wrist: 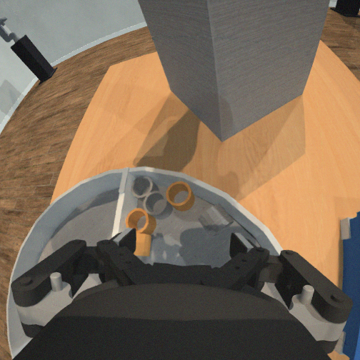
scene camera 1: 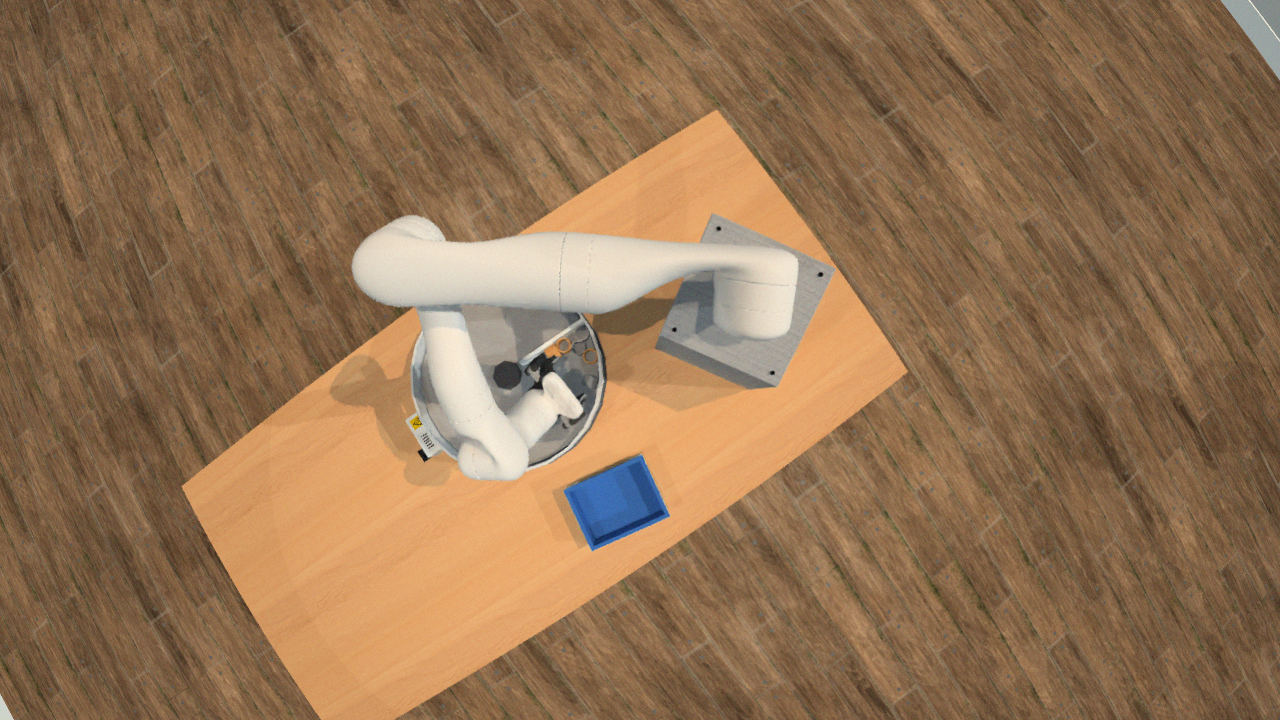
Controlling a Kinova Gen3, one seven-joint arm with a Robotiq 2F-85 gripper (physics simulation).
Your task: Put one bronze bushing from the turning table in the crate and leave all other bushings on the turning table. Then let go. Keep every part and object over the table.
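Places are measured from the arm's base along level axes (x back, y left, z down), in metres.
Pixels of known places: gripper, fingertip midpoint: [scene camera 1: 568, 377].
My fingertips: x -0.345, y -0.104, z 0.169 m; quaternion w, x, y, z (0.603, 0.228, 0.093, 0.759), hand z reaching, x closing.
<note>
Behind a point stands the place of what it marks.
Three bronze bushings lie on the turning table [scene camera 1: 501, 329] @[x -0.384, y -0.295, z 0.229 m] [wrist: 75, 220] by its divider: an upright one [scene camera 1: 589, 355] [wrist: 187, 204] near the rim, a second upright one [scene camera 1: 570, 349] @[x -0.304, y -0.151, z 0.209 m] [wrist: 148, 223], and one on its side [wrist: 143, 245] beside the left finger in the wrist view. Grey bushings [wrist: 143, 196] [wrist: 162, 208] stand near them; another grey part [wrist: 216, 218] lies at the right. My gripper [scene camera 1: 560, 385] @[x -0.344, y -0.104, z 0.169 m] [wrist: 182, 241] is open and empty above the turning table; the bushing on its side is partly hidden by it. The blue crate [scene camera 1: 617, 499] @[x -0.465, y 0.157, z 0.277 m] [wrist: 352, 280] shows no bushing inside.
A pale divider [scene camera 1: 554, 341] @[x -0.316, y -0.184, z 0.194 m] [wrist: 119, 207] stands on the turning table, with a dark round hub [scene camera 1: 506, 374] @[x -0.443, y -0.211, z 0.220 m] near its middle. The grey robot base block [scene camera 1: 693, 313] @[x -0.096, y -0.014, z 0.031 m] [wrist: 245, 60] stands beyond the rim. The crate stands near the wooden table's [scene camera 1: 402, 573] @[x -0.972, y -0.063, z 0.282 m] lower edge in the scene view.
</note>
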